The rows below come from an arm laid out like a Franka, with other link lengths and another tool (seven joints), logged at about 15 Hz.
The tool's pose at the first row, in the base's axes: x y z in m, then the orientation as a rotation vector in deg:
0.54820 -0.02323 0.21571 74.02 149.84 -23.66
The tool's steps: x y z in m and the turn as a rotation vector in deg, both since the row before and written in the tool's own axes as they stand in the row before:
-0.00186 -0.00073 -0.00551 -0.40 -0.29 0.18
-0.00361 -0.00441 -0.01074 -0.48 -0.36 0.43
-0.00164 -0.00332 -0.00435 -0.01 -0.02 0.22
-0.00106 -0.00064 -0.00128 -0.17 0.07 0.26
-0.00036 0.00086 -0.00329 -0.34 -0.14 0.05
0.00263 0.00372 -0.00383 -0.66 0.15 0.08
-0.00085 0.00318 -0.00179 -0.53 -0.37 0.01
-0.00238 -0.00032 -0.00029 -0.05 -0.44 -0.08
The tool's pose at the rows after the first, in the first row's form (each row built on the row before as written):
0.54845 -0.02321 0.22157 73.97 149.42 -23.24
0.54644 -0.02490 0.23344 74.16 148.74 -22.71
0.54444 -0.02660 0.23851 74.42 148.56 -22.67
0.54446 -0.02734 0.24013 74.73 148.40 -22.36
0.54513 -0.02604 0.24322 74.61 148.20 -21.97
0.54631 -0.02068 0.24552 74.57 148.17 -20.99
0.54922 -0.01892 0.24709 74.22 147.78 -20.49
0.55032 -0.02080 0.24814 73.88 147.47 -20.68

